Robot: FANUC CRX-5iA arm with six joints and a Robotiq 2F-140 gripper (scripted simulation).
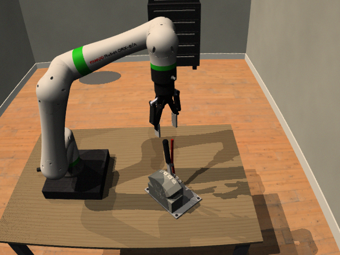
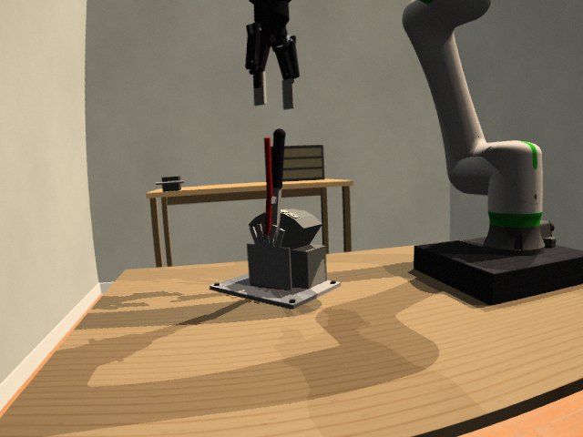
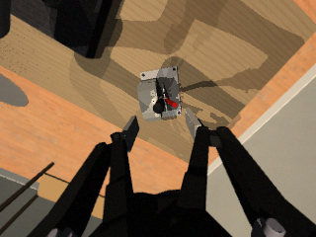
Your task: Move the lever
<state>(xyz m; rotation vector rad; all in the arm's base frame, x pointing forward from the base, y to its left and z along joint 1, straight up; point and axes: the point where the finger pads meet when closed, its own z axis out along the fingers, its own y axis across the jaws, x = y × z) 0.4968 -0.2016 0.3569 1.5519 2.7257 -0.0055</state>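
Now: the red bar 220 mm below my hand, 20 mm ahead of it and 10 mm to the right of it.
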